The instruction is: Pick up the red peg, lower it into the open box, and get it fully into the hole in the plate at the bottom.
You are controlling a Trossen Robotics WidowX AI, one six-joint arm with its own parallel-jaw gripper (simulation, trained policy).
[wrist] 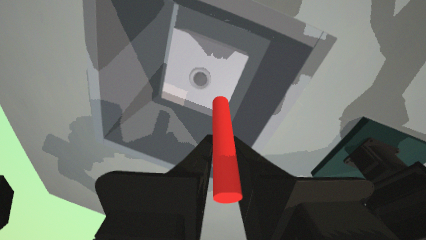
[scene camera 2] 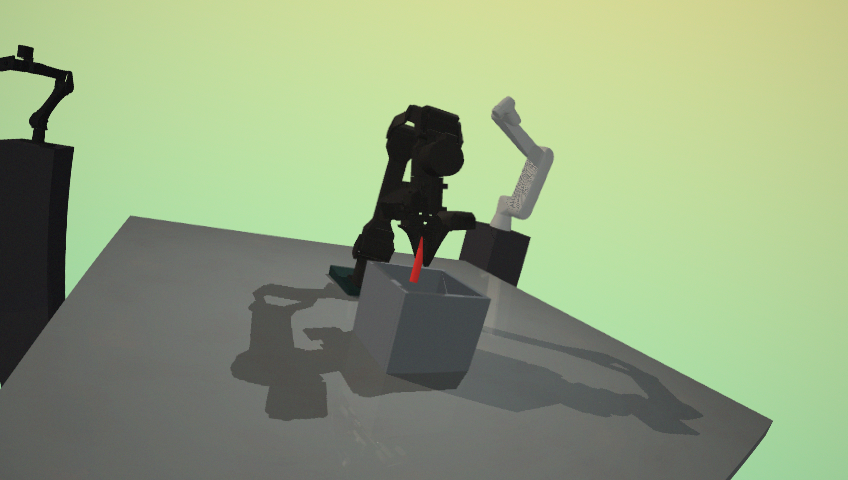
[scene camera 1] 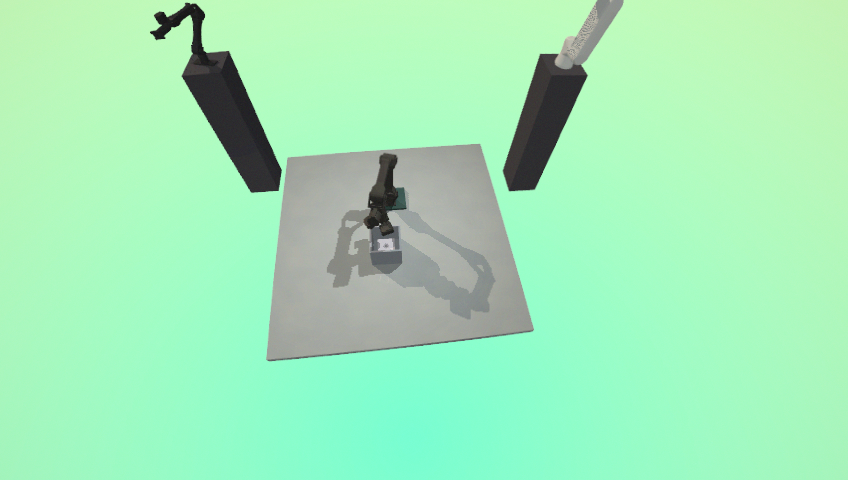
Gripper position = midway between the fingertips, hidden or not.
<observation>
In view: my gripper (scene camera 2: 422,265), a grey box (scene camera 2: 433,326), a red peg (wrist: 226,180) and a pale plate (wrist: 190,54).
The grey box is seen too in the wrist view (wrist: 127,55) and in scene camera 1 (scene camera 1: 380,257). My gripper also shows in the wrist view (wrist: 220,140). Scene camera 1 does not show the red peg, which is hidden by my gripper. Scene camera 2 does not show the pale plate, which is hidden by the grey box.
</observation>
